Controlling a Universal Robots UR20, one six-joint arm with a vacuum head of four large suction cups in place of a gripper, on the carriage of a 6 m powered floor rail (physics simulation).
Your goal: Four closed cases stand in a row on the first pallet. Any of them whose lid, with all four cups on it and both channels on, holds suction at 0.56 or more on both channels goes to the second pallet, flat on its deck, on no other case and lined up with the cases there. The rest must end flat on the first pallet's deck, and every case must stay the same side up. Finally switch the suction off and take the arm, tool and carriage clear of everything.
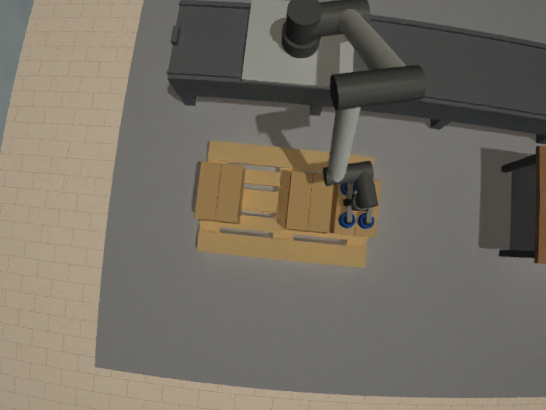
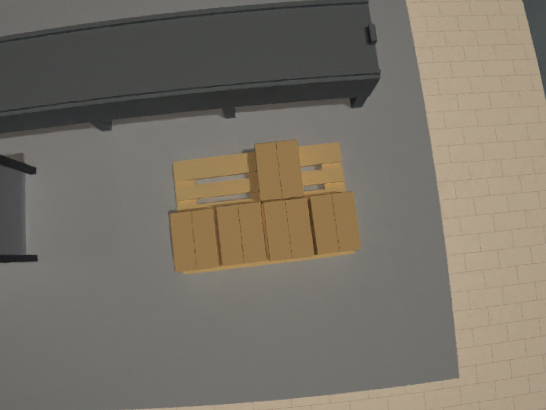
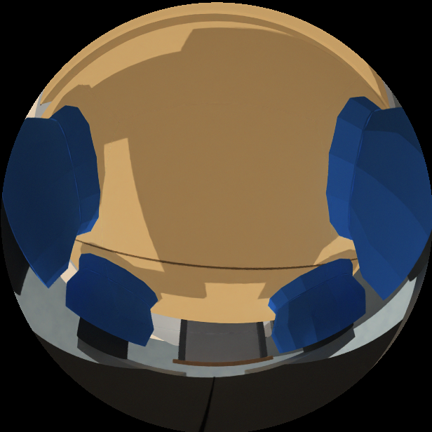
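My suction head point(image 1: 357, 205) point(image 3: 215, 240) has its blue cups on the lid of the rightmost case point(image 1: 371, 233) point(image 3: 225, 150) of the first pallet point(image 1: 280, 257). The cups look flush and that case is held on them. It is level, at the deck or very slightly above it; its underside is hidden. A second case point(image 1: 309, 202) lies close to its left. A third case point(image 1: 219, 192) lies at the pallet's left end, beyond a gap of bare slats. On the second pallet point(image 2: 215, 172), a row of cases point(image 2: 240, 235) lies along the near edge, with one case point(image 2: 279, 170) behind it.
The floor rail point(image 1: 450, 70) point(image 2: 200, 55) runs behind both pallets. The carriage point(image 1: 270, 65) stands on it behind the first pallet, and my arm point(image 1: 345, 140) reaches over from there. A brown-topped table point(image 1: 541, 205) with dark legs stands right of the first pallet.
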